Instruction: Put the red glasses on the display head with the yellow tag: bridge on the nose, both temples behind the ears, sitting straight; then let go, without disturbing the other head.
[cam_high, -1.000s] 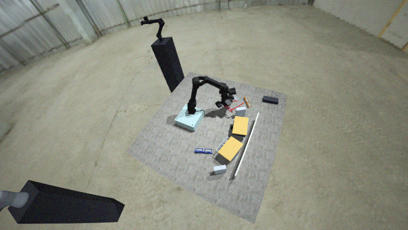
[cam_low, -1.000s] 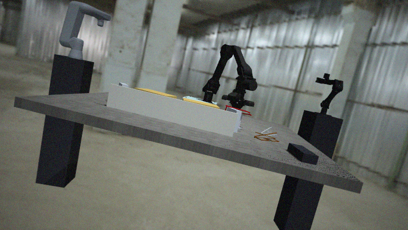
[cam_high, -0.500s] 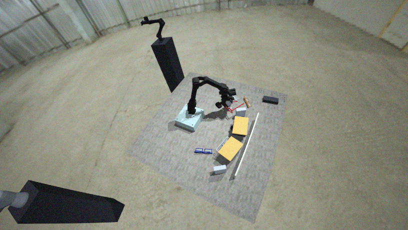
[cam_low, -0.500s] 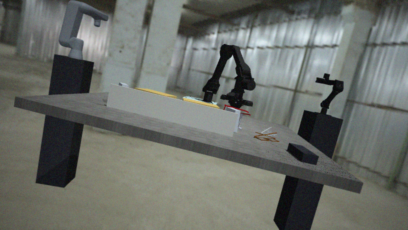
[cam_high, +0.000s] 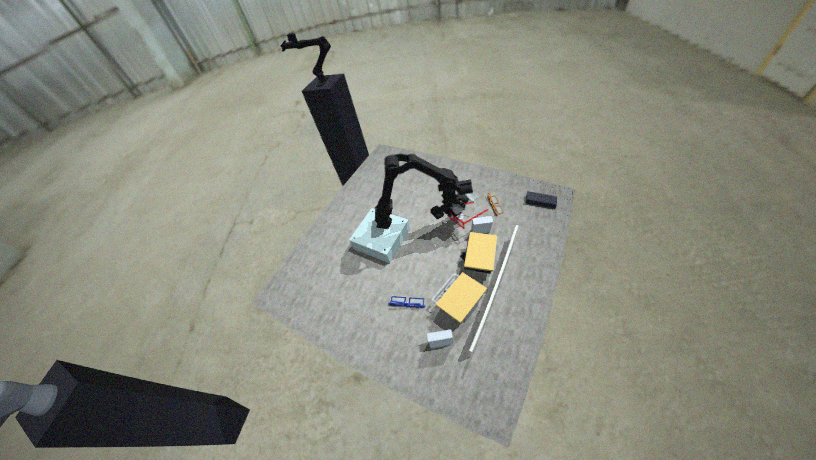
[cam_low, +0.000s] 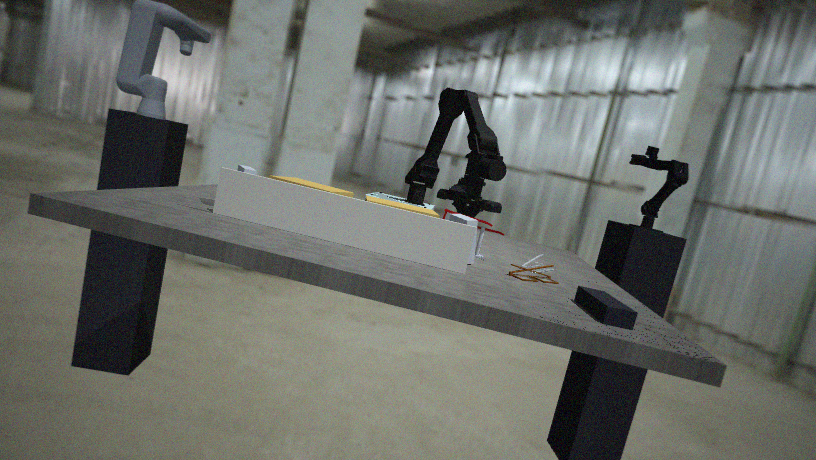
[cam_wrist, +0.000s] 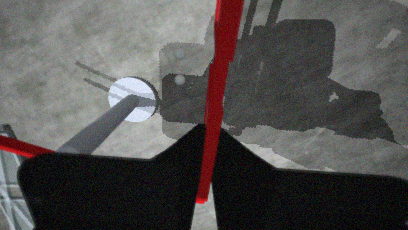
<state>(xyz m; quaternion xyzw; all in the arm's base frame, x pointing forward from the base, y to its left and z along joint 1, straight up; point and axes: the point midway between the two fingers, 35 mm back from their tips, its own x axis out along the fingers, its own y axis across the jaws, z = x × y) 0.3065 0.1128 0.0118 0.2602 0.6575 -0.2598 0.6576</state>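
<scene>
Now: the white peg 5 cm to the left of my gripper tip, 4 cm below it and 4 cm ahead of it. From my gripper tip the other things lie so: long white wall: 34 cm to the right, 26 cm ahead; dark box: 46 cm ahead, 22 cm to the left, 4 cm below.
</scene>
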